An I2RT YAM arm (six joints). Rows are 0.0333 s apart.
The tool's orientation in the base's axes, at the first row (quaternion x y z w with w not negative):
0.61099 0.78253 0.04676 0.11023
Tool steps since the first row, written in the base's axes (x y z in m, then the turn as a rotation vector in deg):
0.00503 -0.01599 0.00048 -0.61 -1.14 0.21
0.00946 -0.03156 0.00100 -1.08 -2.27 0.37
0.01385 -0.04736 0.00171 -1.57 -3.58 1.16
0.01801 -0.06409 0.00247 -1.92 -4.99 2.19
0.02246 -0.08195 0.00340 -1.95 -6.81 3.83
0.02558 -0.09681 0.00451 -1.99 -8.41 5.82
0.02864 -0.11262 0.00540 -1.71 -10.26 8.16
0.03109 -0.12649 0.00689 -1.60 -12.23 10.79
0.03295 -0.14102 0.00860 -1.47 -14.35 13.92
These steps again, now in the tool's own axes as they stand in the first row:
-0.01666 0.00088 0.00167 -0.99 -0.82 -0.27
-0.03279 0.00130 0.00314 -1.99 -1.51 -0.47
-0.04915 0.00166 0.00443 -3.23 -2.14 -1.27
-0.06636 0.00159 0.00568 -4.64 -2.60 -2.26
-0.08475 0.00155 0.00690 -6.58 -2.74 -3.75
-0.09995 0.00103 0.00745 -8.34 -2.77 -5.59
-0.11604 0.00017 0.00826 -10.47 -2.48 -7.69
-0.13018 -0.00066 0.00823 -12.70 -2.32 -10.10
-0.14484 -0.00216 0.00789 -15.14 -2.07 -12.98

